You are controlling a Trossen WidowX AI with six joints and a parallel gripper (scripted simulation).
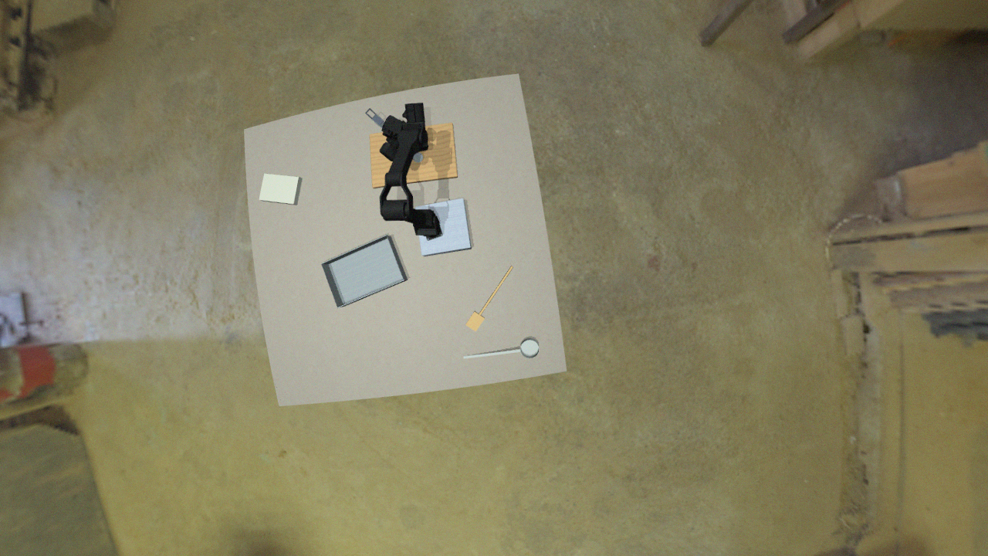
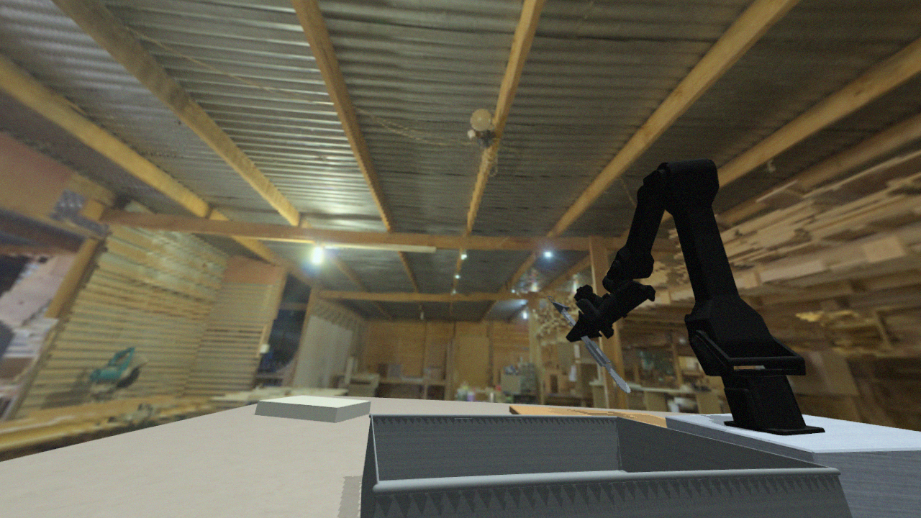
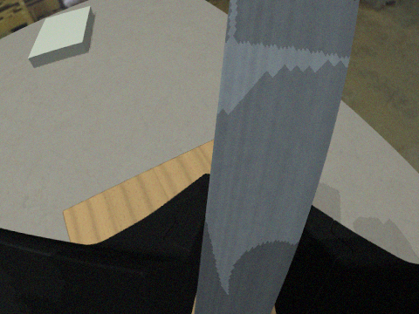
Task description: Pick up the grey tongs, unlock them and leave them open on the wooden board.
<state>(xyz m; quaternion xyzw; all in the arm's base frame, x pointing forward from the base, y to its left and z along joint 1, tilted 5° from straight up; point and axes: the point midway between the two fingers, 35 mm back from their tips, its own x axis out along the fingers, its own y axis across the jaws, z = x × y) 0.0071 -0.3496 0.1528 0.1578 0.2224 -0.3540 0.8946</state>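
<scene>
Now: the wooden board 4 cm behind my gripper tip, 3 cm to the left of it and 17 cm below it. From my gripper tip the other things lie so: grey roasting tin 29 cm ahead, 44 cm to the left, 15 cm below; then cream block 57 cm ahead, 4 cm to the right, 17 cm below.
</scene>
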